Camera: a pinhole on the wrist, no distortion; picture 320 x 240 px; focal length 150.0 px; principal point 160.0 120.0 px. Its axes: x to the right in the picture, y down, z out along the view. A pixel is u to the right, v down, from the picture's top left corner.
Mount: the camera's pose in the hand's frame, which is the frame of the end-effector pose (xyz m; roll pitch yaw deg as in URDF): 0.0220 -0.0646 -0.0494 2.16 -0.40 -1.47
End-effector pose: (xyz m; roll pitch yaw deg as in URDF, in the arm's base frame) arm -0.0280 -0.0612 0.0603 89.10 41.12 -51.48
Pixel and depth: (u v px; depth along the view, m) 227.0 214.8 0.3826
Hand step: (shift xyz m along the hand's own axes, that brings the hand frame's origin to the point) 0.1959 0.1582 0.3432
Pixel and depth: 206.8 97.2 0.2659
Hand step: 0.1018 -0.1171 0.2154
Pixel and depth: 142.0 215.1 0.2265
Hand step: -0.0033 0.0711 0.1822
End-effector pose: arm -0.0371 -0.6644 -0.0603 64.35 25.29 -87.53
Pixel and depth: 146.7 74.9 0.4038
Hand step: -0.0201 -0.2001 0.3493
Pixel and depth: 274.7 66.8 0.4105
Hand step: 0.3288 -0.2335 0.3575
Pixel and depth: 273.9 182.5 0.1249
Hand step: 0.1171 -0.0197 0.0780
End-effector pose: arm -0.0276 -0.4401 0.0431 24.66 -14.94 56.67
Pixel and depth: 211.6 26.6 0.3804
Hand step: 0.1438 -0.3188 0.3227
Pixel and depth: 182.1 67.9 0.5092
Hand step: 0.0885 -0.2623 0.4533
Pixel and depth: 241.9 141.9 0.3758
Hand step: 0.2255 -0.0291 0.3296
